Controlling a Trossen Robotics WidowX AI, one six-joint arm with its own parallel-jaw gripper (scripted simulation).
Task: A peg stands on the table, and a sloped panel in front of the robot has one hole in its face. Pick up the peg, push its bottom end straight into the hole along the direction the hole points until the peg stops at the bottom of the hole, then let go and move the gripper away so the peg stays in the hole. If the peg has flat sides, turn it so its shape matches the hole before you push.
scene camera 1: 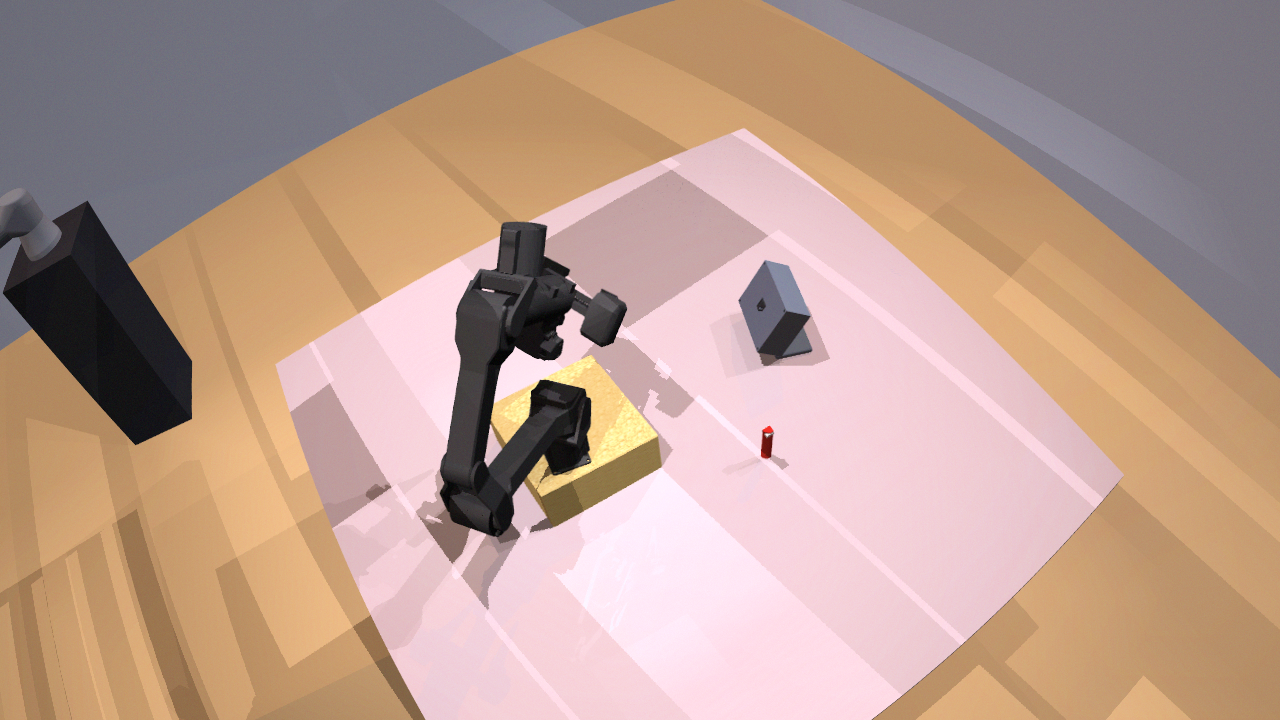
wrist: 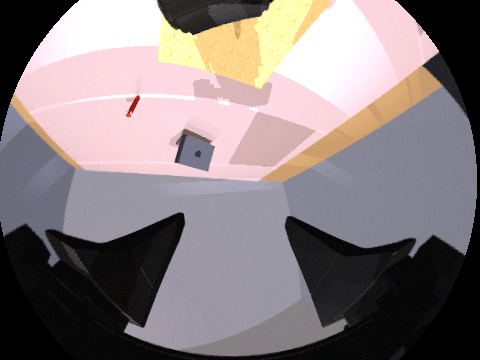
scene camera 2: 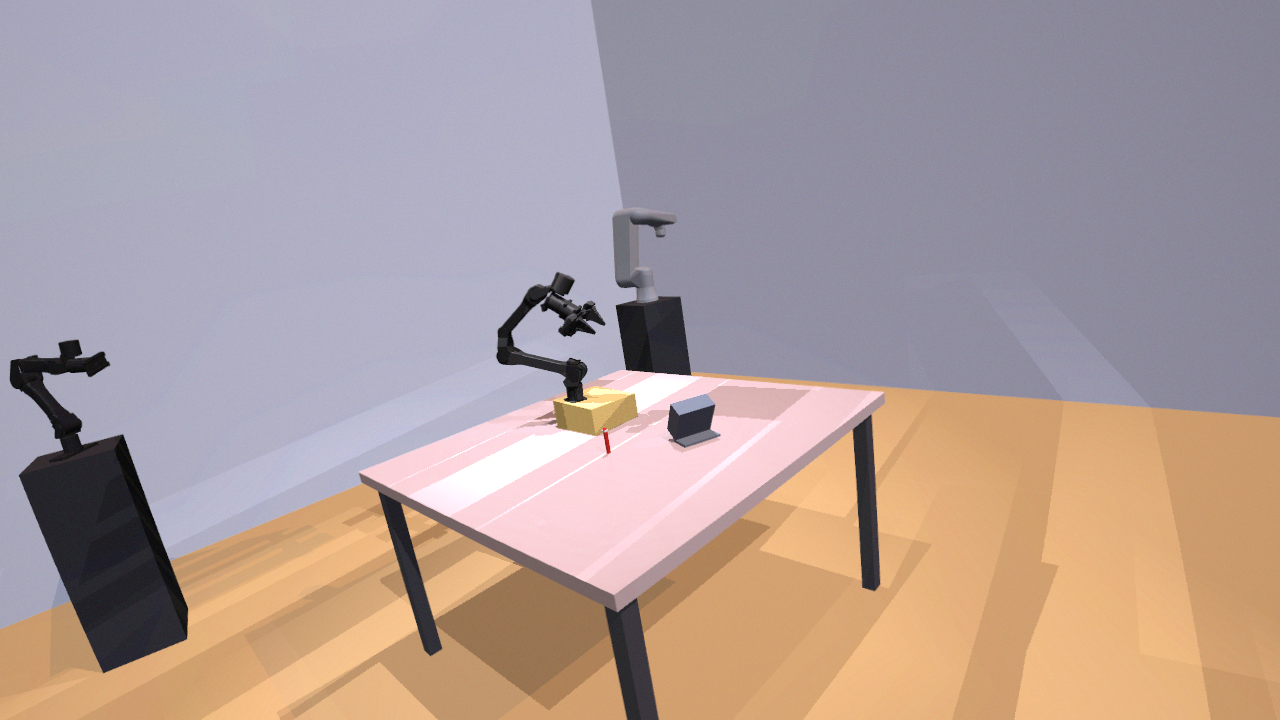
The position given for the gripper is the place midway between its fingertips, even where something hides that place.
Note:
The gripper [scene camera 1: 591, 285] is open, with nothing in its grasp. Further things: a grey sloped panel [scene camera 1: 772, 330].
The gripper is seen too in the wrist view [wrist: 235, 221] and in scene camera 2 [scene camera 2: 600, 328]. The grey sloped panel also shows in the wrist view [wrist: 186, 154].

